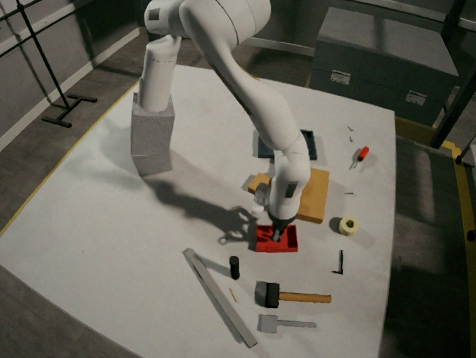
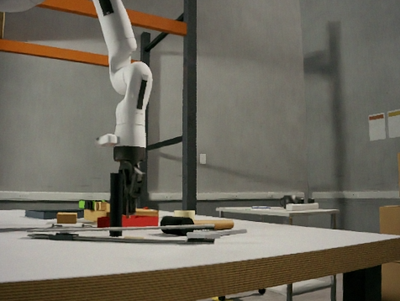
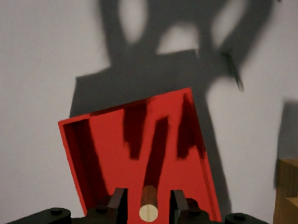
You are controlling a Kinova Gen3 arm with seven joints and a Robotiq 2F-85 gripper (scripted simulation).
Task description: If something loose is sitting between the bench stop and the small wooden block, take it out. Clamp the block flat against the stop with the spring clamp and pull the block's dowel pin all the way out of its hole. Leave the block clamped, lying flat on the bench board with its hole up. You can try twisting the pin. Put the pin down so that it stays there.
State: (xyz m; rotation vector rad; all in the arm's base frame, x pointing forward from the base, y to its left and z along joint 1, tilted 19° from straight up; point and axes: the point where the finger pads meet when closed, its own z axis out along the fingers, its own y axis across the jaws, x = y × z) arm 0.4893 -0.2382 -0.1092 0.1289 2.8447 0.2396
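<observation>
My hand is 3 cm above the dowel pin. Also, from my hand: pale wooden block: 18 cm to the left, 1 cm below, 1 cm ahead; wooden bench board: 19 cm to the left, 6 cm ahead, 2 cm below; red tray: 4 cm below.
</observation>
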